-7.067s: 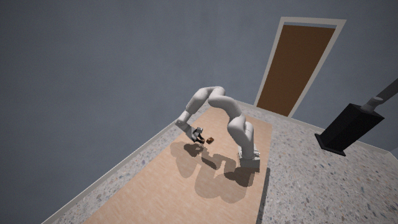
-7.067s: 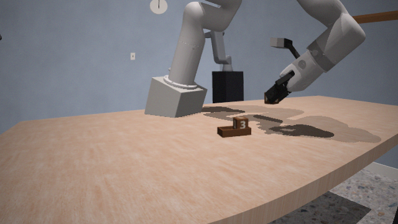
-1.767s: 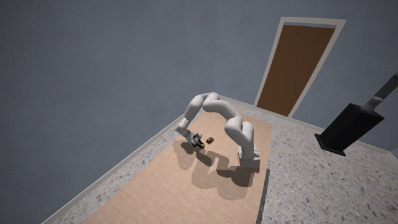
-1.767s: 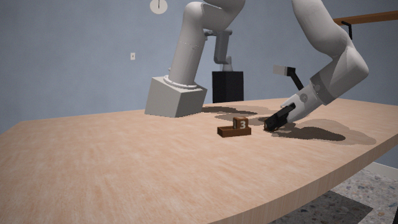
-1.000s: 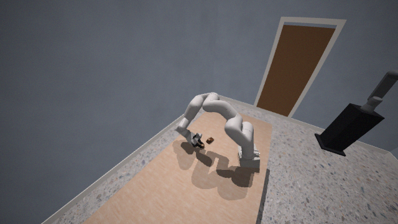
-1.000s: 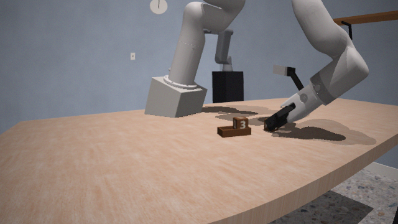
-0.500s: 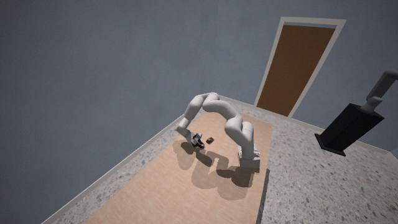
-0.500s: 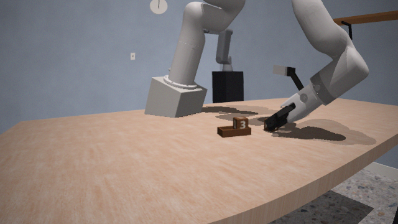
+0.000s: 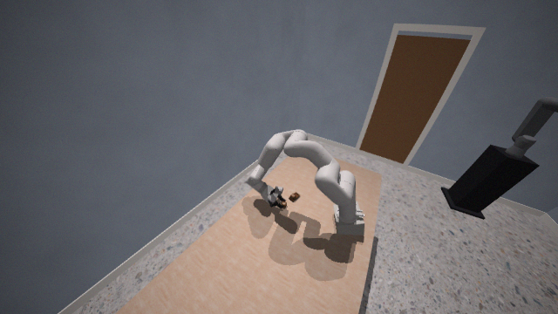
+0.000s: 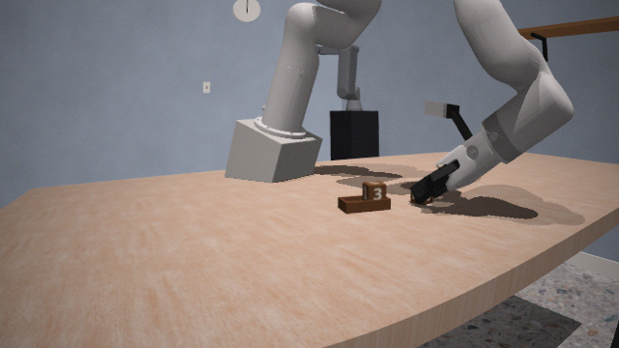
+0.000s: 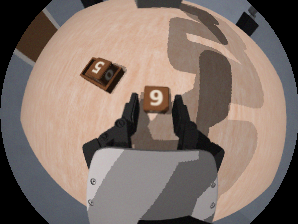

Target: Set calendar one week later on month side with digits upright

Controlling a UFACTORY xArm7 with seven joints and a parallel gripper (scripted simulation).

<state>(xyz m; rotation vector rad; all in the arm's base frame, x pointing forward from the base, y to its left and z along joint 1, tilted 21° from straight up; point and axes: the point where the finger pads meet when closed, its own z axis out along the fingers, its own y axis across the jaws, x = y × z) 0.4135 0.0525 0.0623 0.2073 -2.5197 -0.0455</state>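
The cube lies 20 mm behind my hand and 10 mm below it. Round my hand: brown wooden tray 100 mm to the right, 50 mm behind, 20 mm below.
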